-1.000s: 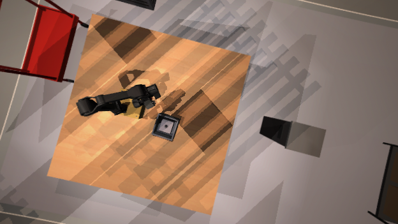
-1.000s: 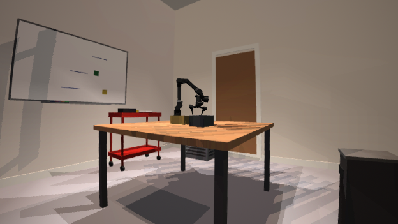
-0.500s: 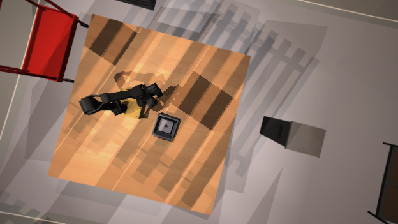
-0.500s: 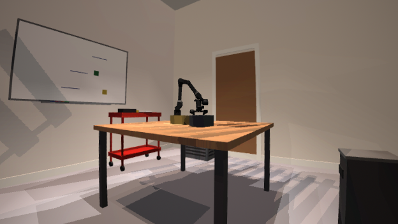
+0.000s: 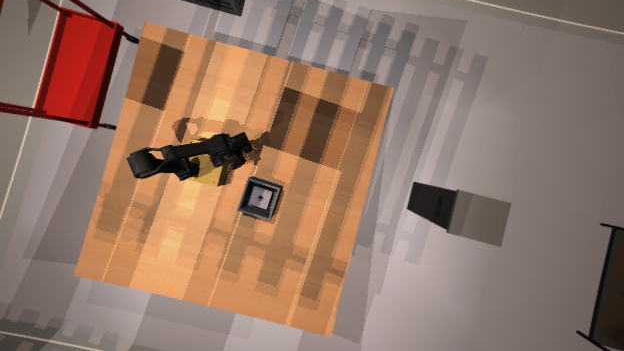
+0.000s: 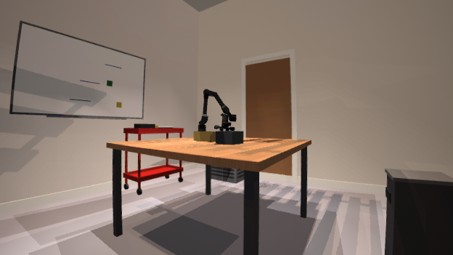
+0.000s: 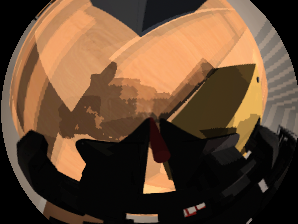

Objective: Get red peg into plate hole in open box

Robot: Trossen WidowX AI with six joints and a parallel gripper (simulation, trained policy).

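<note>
The pale plate is 190 mm to the right of my gripper tip, 150 mm ahead of it and 10 mm above it. Round my gripper tip: red peg (10 mm to the left, 10 mm behind); dark box (190 mm to the right, 150 mm ahead, 10 mm below).
</note>
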